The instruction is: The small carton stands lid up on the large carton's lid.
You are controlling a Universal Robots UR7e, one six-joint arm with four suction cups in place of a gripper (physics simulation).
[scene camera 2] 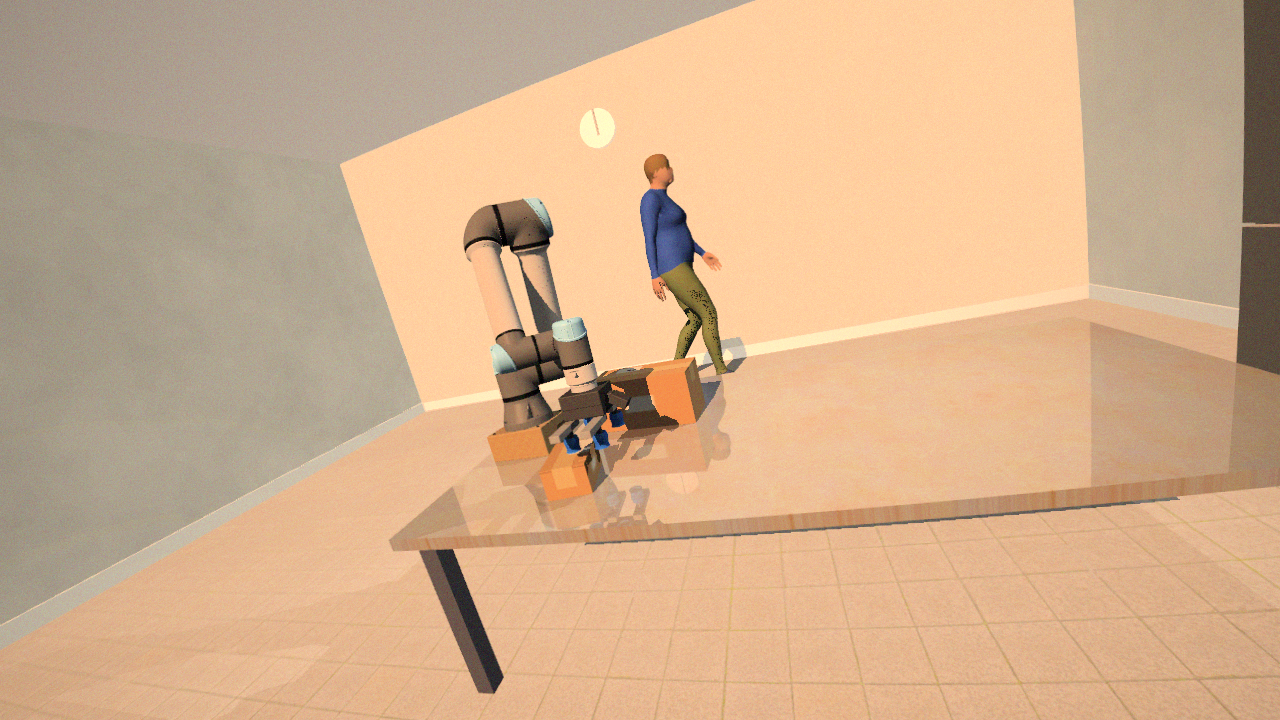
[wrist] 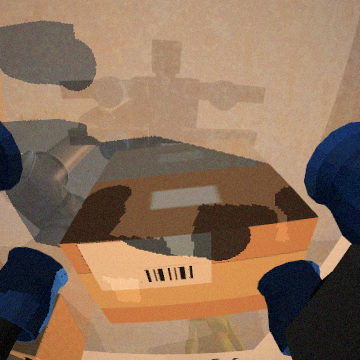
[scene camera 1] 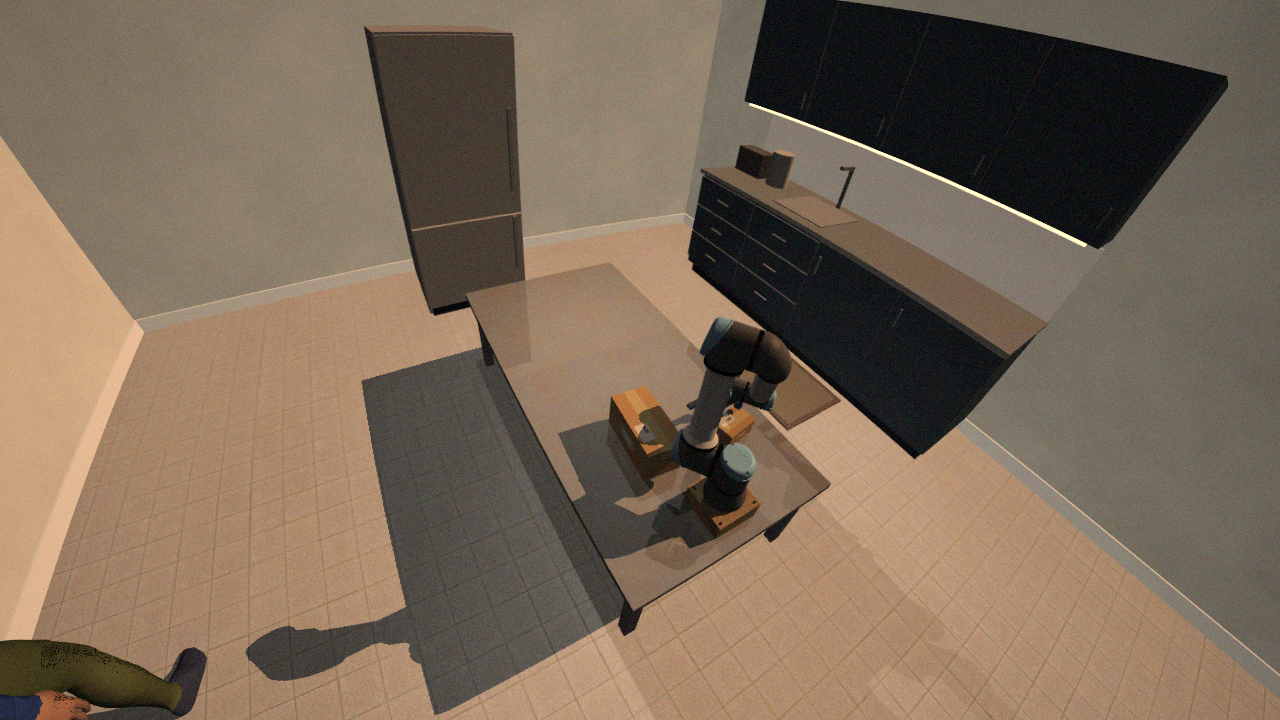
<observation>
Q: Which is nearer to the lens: the large carton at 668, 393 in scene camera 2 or the small carton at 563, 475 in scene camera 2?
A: The small carton.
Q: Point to a small carton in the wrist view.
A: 194, 244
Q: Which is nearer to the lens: the large carton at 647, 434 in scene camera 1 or the small carton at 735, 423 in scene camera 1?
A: The large carton.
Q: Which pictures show the large carton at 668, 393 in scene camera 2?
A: Scene camera 2 and scene camera 1 only.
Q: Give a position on my suction head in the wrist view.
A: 38, 277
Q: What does the large carton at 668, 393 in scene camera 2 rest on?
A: The table.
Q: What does the small carton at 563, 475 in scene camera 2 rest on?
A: The table.
</observation>
